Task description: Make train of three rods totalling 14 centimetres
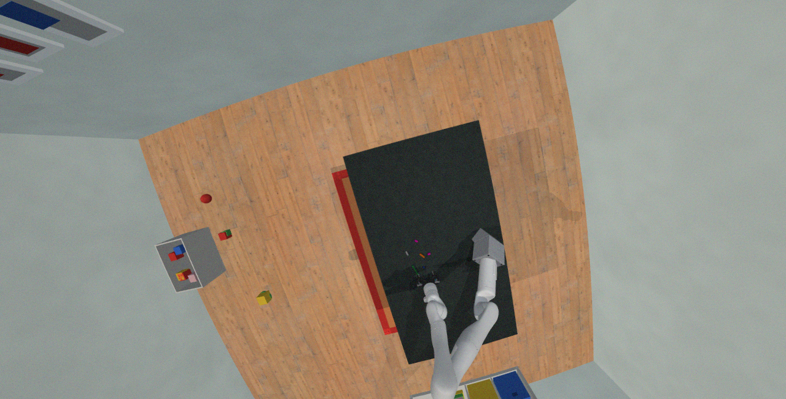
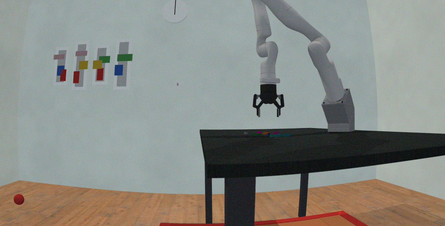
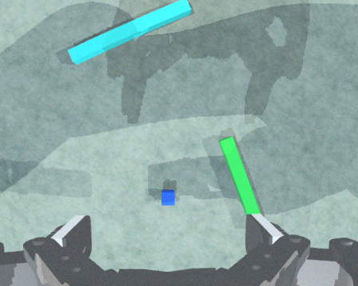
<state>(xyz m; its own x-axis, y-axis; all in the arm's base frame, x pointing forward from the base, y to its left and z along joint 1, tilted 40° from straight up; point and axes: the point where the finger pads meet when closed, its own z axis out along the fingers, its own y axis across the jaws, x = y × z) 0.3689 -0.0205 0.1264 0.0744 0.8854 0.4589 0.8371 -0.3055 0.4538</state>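
The small blue rod lies 8 cm below my hand. From my hand the other things lie so: green rod (8 cm below, 6 cm ahead, 1 cm to the left); then turquoise rod (14 cm to the left, 8 cm below, 2 cm behind); then orange rod (9 cm to the right, 8 cm below, 1 cm behind).
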